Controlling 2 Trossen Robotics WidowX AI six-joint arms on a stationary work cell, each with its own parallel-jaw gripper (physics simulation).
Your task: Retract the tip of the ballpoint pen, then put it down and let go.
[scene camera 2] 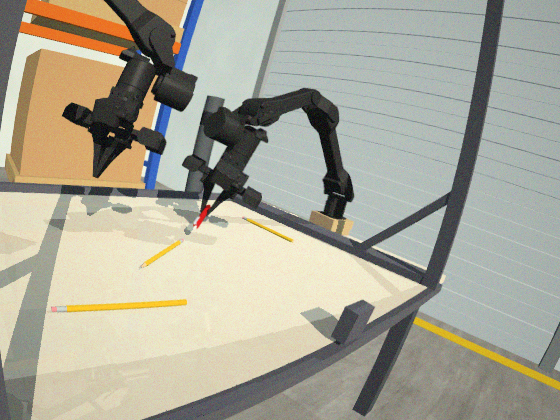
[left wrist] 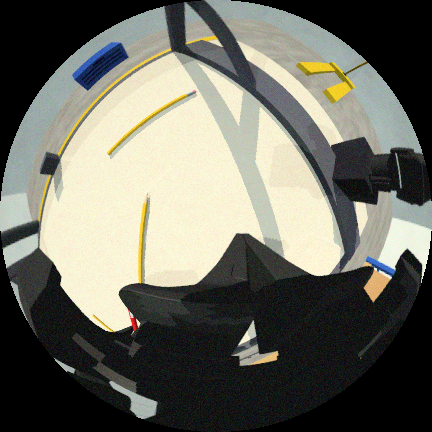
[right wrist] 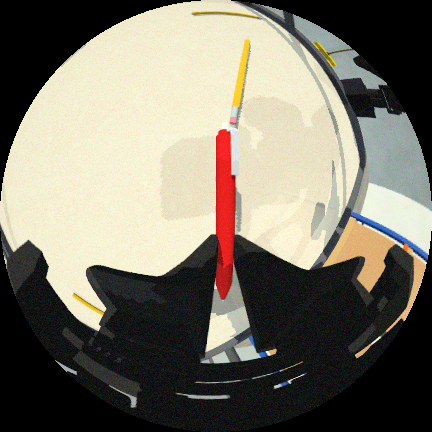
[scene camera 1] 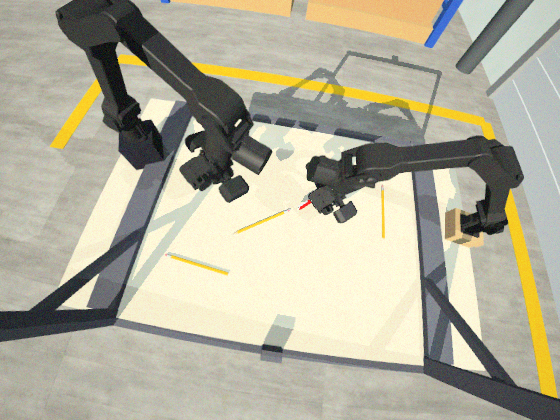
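Pixels of known places: left gripper, fingertip midpoint: [scene camera 2: 95,177] [left wrist: 240,238] [scene camera 1: 214,182]; right gripper, fingertip midpoint: [scene camera 2: 203,214] [left wrist: 136,327] [right wrist: 224,240]; left arm's base at its link origin: [left wrist: 373,171] [scene camera 1: 135,134]; right arm's base at its link origin: [scene camera 2: 333,216] [scene camera 1: 469,226].
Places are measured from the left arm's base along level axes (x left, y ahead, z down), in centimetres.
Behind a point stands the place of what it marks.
Observation:
The red ballpoint pen [scene camera 1: 305,205] {x -32.5, y 44.9, z 6.6 cm} [scene camera 2: 201,219] {x -32.3, y 45.6, z 6.3 cm} [left wrist: 133,321] {x -31.0, y 47.2, z 6.0 cm} [right wrist: 225,200] {x -31.5, y 47.4, z 6.0 cm} is tilted in my right gripper [scene camera 2: 204,215] {x -30.4, y 50.0, z 6.3 cm} [right wrist: 224,240] {x -30.4, y 50.0, z 6.3 cm}, which is shut on it near its cone end. In the right wrist view the cone end points back between the fingers, and no separate writing point can be made out there. The end with the white clip [right wrist: 235,152] {x -31.9, y 44.4, z 6.2 cm} and a short white button [right wrist: 226,126] {x -32.7, y 42.6, z 7.2 cm} slants down towards the table; whether it touches is unclear. My left gripper [scene camera 2: 96,175] {x -23.2, y 20.7, z -1.5 cm} [left wrist: 240,238] {x -23.2, y 20.7, z -1.5 cm} is shut and empty, raised above the table and apart from the pen.
A yellow pencil [scene camera 1: 262,221] {x -33.1, y 31.5, z 10.0 cm} [scene camera 2: 162,253] {x -33.6, y 30.0, z 10.1 cm} [left wrist: 142,240] {x -33.0, y 29.5, z 10.2 cm} [right wrist: 241,75] {x -32.6, y 34.0, z 9.9 cm} lies near the pen's clip end. A second pencil [scene camera 1: 383,215] {x -40.9, y 69.9, z 10.0 cm} [scene camera 2: 267,230] {x -39.8, y 70.1, z 10.5 cm} lies at the right of scene camera 1, a third [scene camera 1: 200,265] {x -41.4, y 11.4, z 10.0 cm} [scene camera 2: 125,305] {x -41.1, y 10.4, z 10.0 cm} at the lower left. Dark frame bars edge the table.

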